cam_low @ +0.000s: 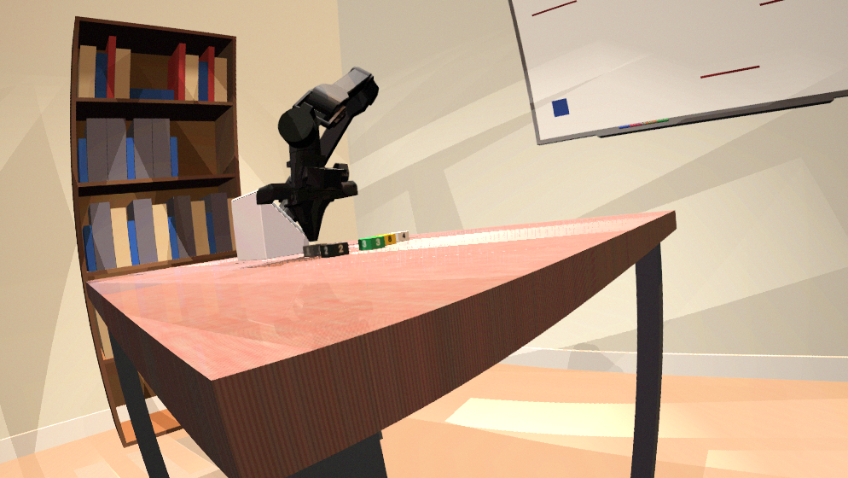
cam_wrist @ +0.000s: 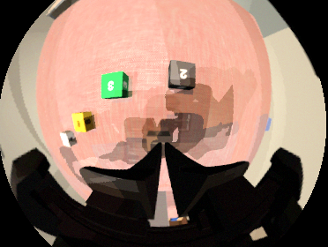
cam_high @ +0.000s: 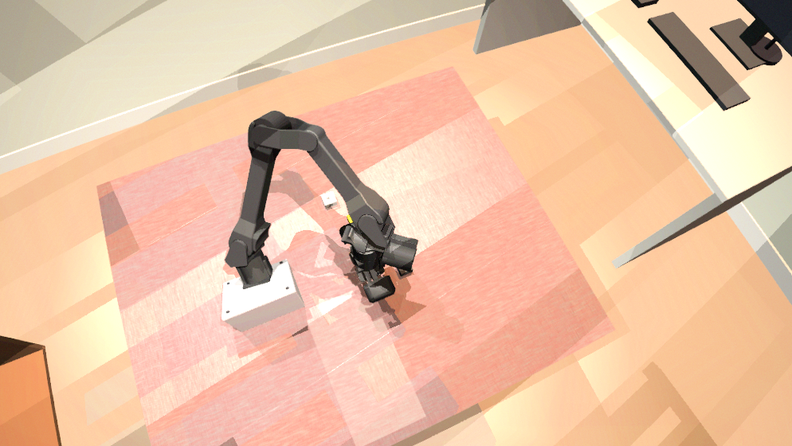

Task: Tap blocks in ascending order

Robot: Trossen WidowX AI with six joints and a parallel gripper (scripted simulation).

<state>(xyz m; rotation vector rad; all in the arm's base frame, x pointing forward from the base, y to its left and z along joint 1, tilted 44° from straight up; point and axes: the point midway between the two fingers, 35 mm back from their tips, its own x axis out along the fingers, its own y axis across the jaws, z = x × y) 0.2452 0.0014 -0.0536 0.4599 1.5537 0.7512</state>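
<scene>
The yellow block lies 15 cm to the left of my gripper tip, 1 cm below it and 1 cm ahead of it. From my gripper tip the other things lie so: green block: 8 cm to the left, 7 cm ahead, 1 cm below; then black block: 9 cm ahead, 1 cm to the right, 1 cm below; then white block: 22 cm to the left, 4 cm behind, 1 cm below.
</scene>
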